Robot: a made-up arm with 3 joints. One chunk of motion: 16 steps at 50 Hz.
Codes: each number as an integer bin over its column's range. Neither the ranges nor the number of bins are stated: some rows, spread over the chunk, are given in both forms.
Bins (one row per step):
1: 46 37 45 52 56 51
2: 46 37 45 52 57 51
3: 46 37 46 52 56 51
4: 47 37 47 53 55 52
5: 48 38 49 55 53 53
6: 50 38 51 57 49 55
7: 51 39 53 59 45 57
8: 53 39 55 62 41 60
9: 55 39 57 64 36 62
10: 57 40 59 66 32 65
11: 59 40 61 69 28 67
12: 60 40 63 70 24 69
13: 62 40 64 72 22 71
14: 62 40 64 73 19 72
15: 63 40 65 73 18 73
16: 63 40 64 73 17 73
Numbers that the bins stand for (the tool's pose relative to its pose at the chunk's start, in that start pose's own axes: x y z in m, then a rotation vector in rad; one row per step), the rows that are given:
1: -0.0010 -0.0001 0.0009 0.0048 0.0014 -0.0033
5: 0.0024 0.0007 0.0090 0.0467 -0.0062 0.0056
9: 0.0144 0.0015 0.0252 0.1721 -0.0491 0.0456
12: 0.0230 0.0023 0.0373 0.2558 -0.0794 0.0767
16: 0.0282 0.0023 0.0393 0.2976 -0.0971 0.0944
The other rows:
2: -0.0010 -0.0001 0.0009 0.0048 0.0039 -0.0033
3: -0.0010 -0.0001 0.0029 0.0048 0.0014 -0.0033
4: 0.0007 -0.0001 0.0049 0.0188 -0.0011 0.0011
6: 0.0059 0.0007 0.0130 0.0745 -0.0163 0.0144
7: 0.0076 0.0015 0.0171 0.1024 -0.0264 0.0233
8: 0.0110 0.0015 0.0211 0.1442 -0.0365 0.0367
10: 0.0179 0.0023 0.0292 0.2000 -0.0592 0.0589
11: 0.0213 0.0023 0.0332 0.2418 -0.0693 0.0678
13: 0.0265 0.0023 0.0393 0.2836 -0.0844 0.0856
14: 0.0265 0.0023 0.0393 0.2976 -0.0920 0.0900
15: 0.0282 0.0023 0.0413 0.2976 -0.0945 0.0944

